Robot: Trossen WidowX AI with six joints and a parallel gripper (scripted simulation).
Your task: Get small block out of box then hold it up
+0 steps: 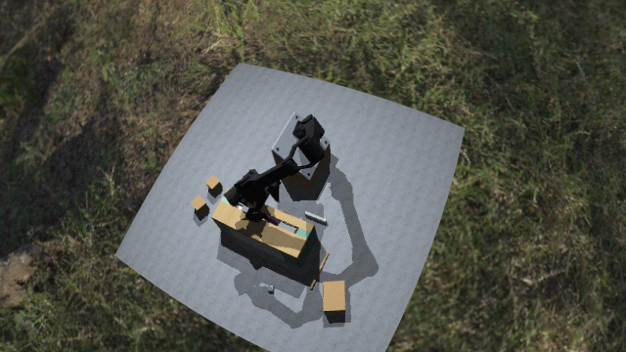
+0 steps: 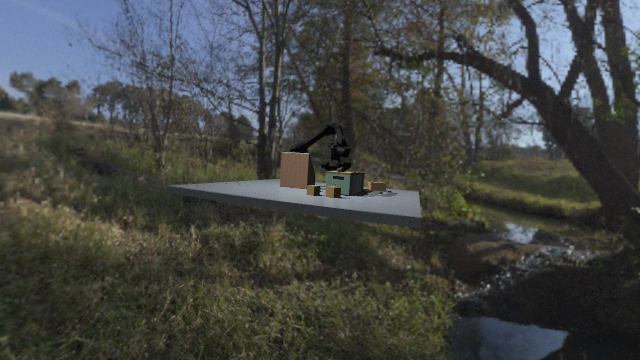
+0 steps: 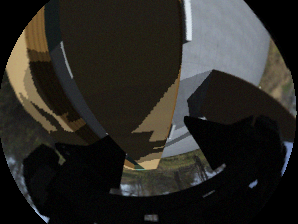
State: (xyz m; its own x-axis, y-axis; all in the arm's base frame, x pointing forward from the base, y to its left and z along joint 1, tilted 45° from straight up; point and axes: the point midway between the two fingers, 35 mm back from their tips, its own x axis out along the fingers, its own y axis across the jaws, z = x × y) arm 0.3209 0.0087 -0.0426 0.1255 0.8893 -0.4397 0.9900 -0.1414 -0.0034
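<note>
Right now my gripper tip is 60 mm short of the purple block and 10 mm to the right of it. The rest, counted from my gripper tip: tan box 330 mm to the left, 250 mm ahead, 60 mm below; thin wooden stick 230 mm to the left, 160 mm ahead, 80 mm below.
</note>
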